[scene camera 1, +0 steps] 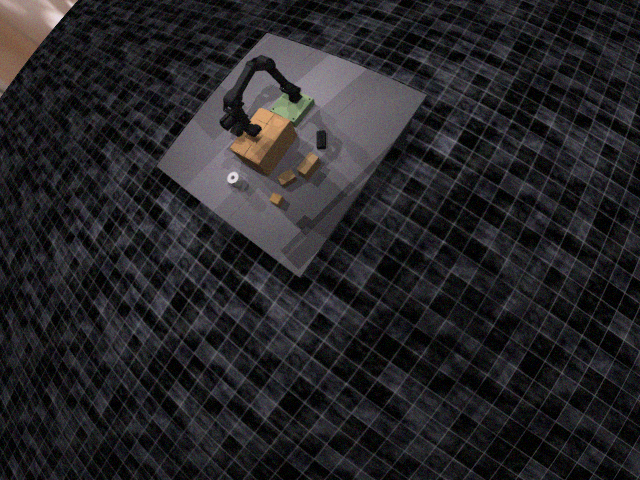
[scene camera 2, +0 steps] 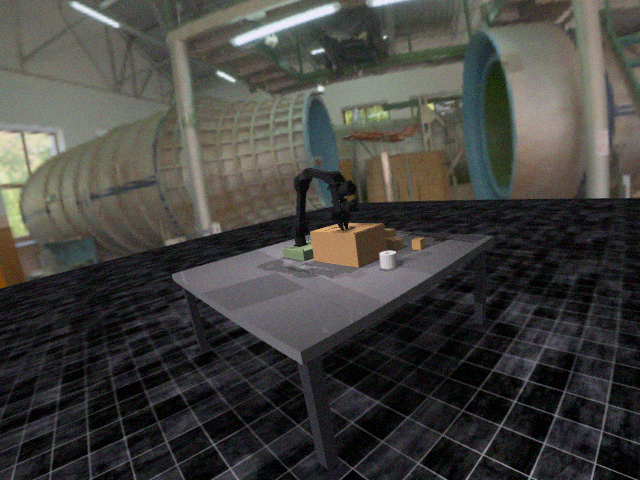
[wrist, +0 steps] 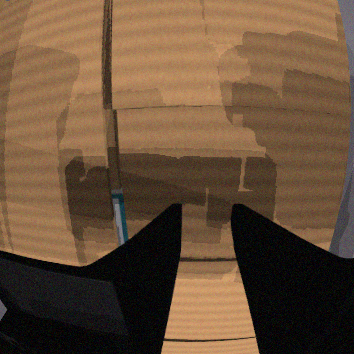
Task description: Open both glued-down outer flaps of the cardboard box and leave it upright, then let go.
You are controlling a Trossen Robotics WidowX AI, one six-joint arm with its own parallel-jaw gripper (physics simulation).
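Frame: origin at the arm's base, x ahead, y left, z up, level; metres.
Seen in the pictures: gripper, fingertip midpoint: (scene camera 1: pixel 251 135) (scene camera 2: pixel 344 229) (wrist: pixel 206 212); arm's base, link origin: (scene camera 1: pixel 295 98) (scene camera 2: pixel 301 244).
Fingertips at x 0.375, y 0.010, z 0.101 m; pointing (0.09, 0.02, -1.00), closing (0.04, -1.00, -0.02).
Note:
Pixels of each thing's top centre, then the offset from my fingertips to it. Level surfaces: height alone.
- cardboard box, top centre: (wrist: pixel 123 261) (scene camera 2: pixel 346 227) (scene camera 1: pixel 259 134) dx -0.029, dy +0.039, dz +0.003 m
- white strip, top centre: (wrist: pixel 132 244) dx -0.028, dy +0.037, dz -0.013 m
- white roll, top centre: (scene camera 2: pixel 387 252) (scene camera 1: pixel 232 177) dx +0.244, dy +0.008, dz -0.091 m
- black block, top centre: (scene camera 1: pixel 320 138) dx -0.230, dy +0.288, dz -0.119 m
- grey table, surface height: dz -0.152 m
The cardboard box (scene camera 1: pixel 278 152) (scene camera 2: pixel 333 248) stands upright on the table, its top facing up. In the wrist view its two outer flaps, left (wrist: pixel 40 120) and right (wrist: pixel 165 60), lie about flat with a narrow dark seam between them. A teal and white strip (wrist: pixel 119 215) shows in the seam beside the left fingertip. Thin lines cross the right flap. My gripper (scene camera 1: pixel 256 135) (scene camera 2: pixel 343 228) (wrist: pixel 206 212) points down at the box top, fingers partly apart with nothing between them, over the right side of the seam. Whether the tips touch the cardboard is not clear.
The arm's green base (scene camera 1: pixel 290 109) (scene camera 2: pixel 297 253) adjoins the box. A white roll (scene camera 1: pixel 237 182) (scene camera 2: pixel 387 260) stands near it. Brown blocks (scene camera 1: pixel 308 165) (scene camera 1: pixel 286 178) (scene camera 1: pixel 276 198) and a black block (scene camera 1: pixel 321 139) lie on the grey table (scene camera 1: pixel 382 113) (scene camera 2: pixel 320 320).

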